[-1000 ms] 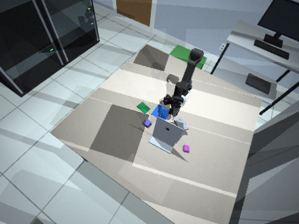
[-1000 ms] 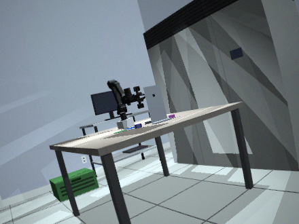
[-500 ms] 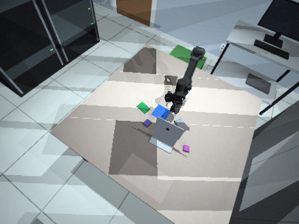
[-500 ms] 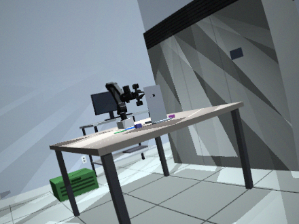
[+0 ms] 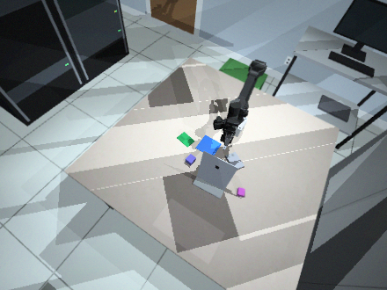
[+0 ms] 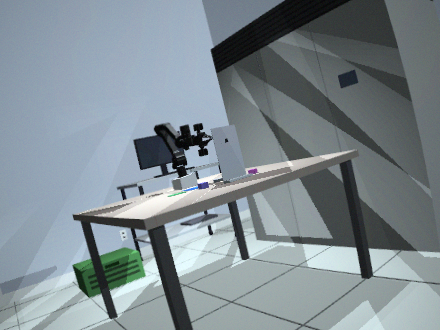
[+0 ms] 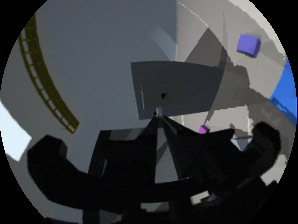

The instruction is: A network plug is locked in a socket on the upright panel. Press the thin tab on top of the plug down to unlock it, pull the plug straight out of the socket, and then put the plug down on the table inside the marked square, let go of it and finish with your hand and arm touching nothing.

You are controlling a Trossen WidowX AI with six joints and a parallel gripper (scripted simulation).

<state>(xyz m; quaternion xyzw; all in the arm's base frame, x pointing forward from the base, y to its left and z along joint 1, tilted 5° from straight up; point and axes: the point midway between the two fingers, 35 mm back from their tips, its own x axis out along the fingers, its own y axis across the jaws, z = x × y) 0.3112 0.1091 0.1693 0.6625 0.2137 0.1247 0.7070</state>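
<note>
The blue square lies 9 cm behind my gripper tip, 13 cm to the right of it and 25 cm below it. Round my gripper tip: grey panel (10 cm ahead, 4 cm to the left, 12 cm below); then pale flat plate (12 cm behind, 5 cm to the left, 25 cm below); then pale plug (1 cm ahead).
</note>
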